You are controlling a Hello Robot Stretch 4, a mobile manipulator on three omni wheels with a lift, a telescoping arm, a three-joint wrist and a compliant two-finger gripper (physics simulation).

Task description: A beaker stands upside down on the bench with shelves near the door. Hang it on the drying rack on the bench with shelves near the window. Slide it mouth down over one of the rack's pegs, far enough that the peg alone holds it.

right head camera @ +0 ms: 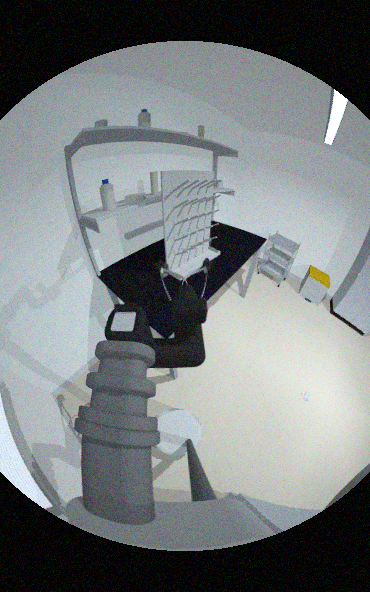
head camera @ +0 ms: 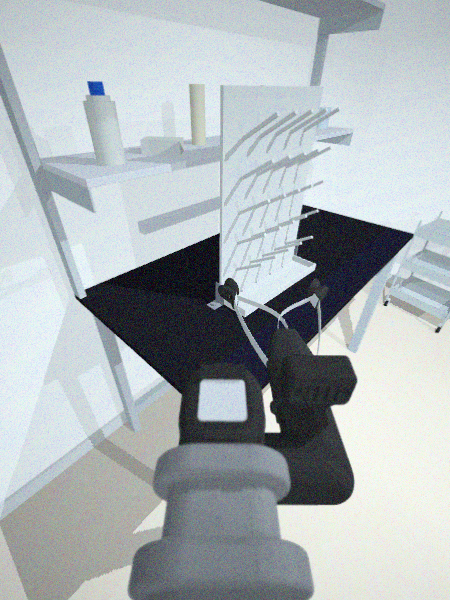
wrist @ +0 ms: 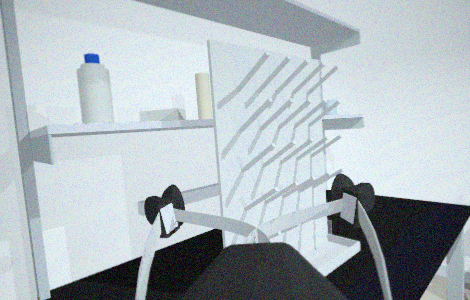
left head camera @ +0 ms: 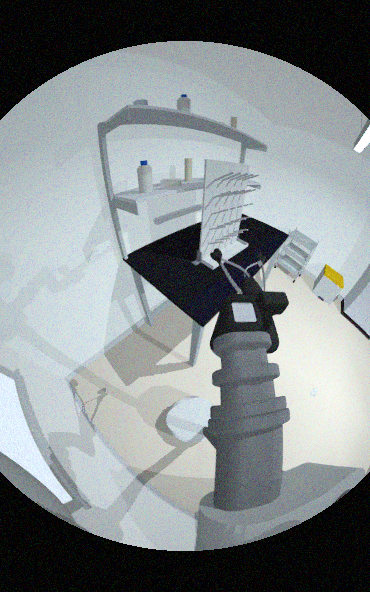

In view: my gripper [left head camera: 237,252], a yellow-topped bin [right head camera: 315,282], a wheeled cart [right head camera: 269,266], a bench [head camera: 159,309] and a drying rack base tray [head camera: 271,285].
My gripper also shows in the wrist view [wrist: 256,196]. The yellow-topped bin shows as well in the left head camera view [left head camera: 329,282]. The wheeled cart also shows in the left head camera view [left head camera: 291,265].
